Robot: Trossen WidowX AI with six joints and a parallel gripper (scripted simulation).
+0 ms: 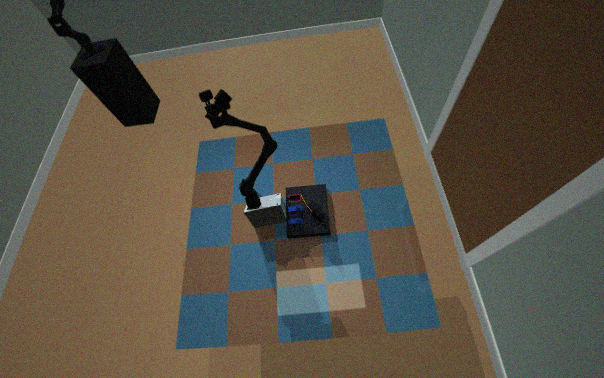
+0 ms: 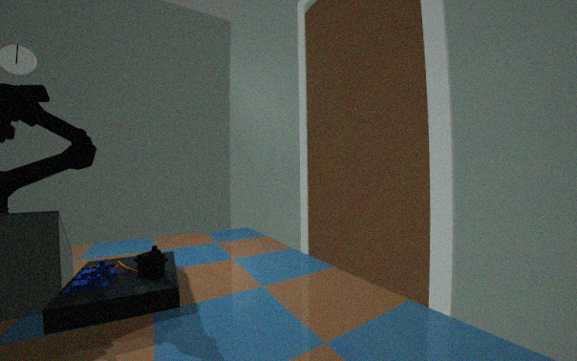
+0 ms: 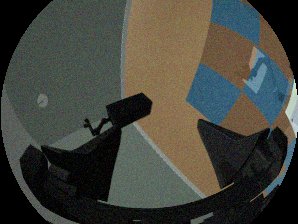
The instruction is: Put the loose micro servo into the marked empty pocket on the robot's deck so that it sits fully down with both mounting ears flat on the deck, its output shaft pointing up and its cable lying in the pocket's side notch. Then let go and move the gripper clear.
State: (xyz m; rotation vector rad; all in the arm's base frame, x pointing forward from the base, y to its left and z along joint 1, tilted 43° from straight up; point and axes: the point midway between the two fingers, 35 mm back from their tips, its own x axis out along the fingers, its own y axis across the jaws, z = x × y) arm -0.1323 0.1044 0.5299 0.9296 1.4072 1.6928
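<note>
Right now the dark robot deck is 50 cm ahead of my gripper tip, 44 cm below it and 43 cm to the right of it.
</note>
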